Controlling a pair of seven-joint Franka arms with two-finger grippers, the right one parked.
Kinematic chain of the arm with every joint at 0, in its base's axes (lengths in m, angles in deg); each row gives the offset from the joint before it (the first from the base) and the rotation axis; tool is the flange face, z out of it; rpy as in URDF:
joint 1: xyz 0 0 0.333 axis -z
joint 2: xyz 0 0 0 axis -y
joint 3: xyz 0 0 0.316 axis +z
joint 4: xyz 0.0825 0 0 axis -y
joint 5: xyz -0.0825 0 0.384 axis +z
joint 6: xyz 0 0 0 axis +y
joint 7: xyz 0.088 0 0 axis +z
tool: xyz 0 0 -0.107 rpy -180 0 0
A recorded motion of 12 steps. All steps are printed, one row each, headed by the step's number.
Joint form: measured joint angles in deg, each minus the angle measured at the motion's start. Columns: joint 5, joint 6, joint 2, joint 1, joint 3, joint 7, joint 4.
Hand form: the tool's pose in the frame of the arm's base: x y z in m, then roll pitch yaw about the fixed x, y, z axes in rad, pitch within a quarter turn. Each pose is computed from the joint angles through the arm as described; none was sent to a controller.
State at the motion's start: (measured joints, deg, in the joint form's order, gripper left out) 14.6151 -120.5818 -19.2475 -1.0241 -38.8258 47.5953 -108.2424
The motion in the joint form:
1: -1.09 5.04 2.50 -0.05 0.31 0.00 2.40
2: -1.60 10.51 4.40 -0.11 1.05 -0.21 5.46
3: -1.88 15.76 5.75 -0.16 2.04 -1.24 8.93
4: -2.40 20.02 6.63 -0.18 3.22 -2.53 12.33
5: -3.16 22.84 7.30 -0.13 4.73 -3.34 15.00
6: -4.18 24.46 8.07 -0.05 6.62 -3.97 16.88
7: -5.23 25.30 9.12 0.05 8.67 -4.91 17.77
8: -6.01 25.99 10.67 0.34 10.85 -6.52 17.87
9: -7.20 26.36 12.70 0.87 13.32 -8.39 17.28
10: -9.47 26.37 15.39 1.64 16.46 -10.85 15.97
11: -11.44 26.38 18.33 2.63 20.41 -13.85 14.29
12: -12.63 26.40 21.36 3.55 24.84 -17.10 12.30
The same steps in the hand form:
1: 0.5070 -0.3408 0.3928 -3.0844 0.0162 0.0854
2: 0.5124 -0.3306 0.4247 -3.0536 0.0139 0.1123
3: 0.5191 -0.3182 0.4560 -3.0284 0.0130 0.1286
4: 0.5261 -0.3053 0.4841 -3.0181 0.0138 0.1429
5: 0.5331 -0.2916 0.5064 -3.0198 0.0124 0.1666
6: 0.5400 -0.2762 0.5246 -3.0304 0.0072 0.1959
7: 0.5447 -0.2601 0.5386 -3.0410 0.0010 0.2188
8: 0.5455 -0.2443 0.5514 -3.0436 -0.0075 0.2264
9: 0.5431 -0.2288 0.5637 -3.0507 -0.0142 0.2300
10: 0.5377 -0.2110 0.5769 -3.0734 -0.0152 0.2323
11: 0.5320 -0.1865 0.5898 -3.0938 -0.0188 0.2347
12: 0.5261 -0.1547 0.6015 -3.1067 -0.0264 0.2413

